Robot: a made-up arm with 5 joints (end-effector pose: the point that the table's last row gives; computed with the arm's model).
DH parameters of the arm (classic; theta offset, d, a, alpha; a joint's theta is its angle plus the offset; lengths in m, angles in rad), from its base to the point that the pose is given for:
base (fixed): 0 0 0.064 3.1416
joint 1: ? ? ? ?
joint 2: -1.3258 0 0.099 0
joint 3: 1.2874 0 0.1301 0
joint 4: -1.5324 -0.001 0 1.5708
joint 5: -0.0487 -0.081 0 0
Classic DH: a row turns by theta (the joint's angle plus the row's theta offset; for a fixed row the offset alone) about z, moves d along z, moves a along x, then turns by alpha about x.
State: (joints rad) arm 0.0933 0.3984 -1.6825 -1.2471 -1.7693
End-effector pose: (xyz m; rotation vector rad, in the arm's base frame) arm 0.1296 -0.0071 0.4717 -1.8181 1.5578 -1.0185
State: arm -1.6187 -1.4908 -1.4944 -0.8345 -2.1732
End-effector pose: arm 0.0767 -0.2448 0.2161 -0.8508 -0.3101 -0.5621
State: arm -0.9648 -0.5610 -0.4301 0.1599 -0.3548
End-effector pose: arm 0.1399 0.1078 0.4854 1.5284 -1.8741 0.2596
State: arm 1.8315 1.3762 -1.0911 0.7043 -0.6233
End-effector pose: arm -0.0170 -0.2998 0.1155 -0.4167 -0.6364 -2.4142
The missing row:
joint 1: 0 -0.22 0.041 1.5708
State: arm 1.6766 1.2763 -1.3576 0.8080 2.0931
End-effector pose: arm 0.0282 -0.3276 0.1866 -0.8133 0.2424 0.3456
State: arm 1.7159 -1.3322 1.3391 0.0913 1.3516
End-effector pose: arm 0.0393 -0.1621 0.2622 -1.4787 -0.0909 -0.3351
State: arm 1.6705 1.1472 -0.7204 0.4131 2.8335
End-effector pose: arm 0.0319 -0.3113 0.1280 -0.6087 0.4693 1.0622
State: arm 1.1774 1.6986 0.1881 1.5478 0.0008
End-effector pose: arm 0.0707 -0.0189 0.0822 1.0445 1.6486 -0.8337
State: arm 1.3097 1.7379 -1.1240 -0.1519 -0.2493
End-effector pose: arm 0.1439 -0.3030 0.0734 -0.5938 -1.0720 -1.4250
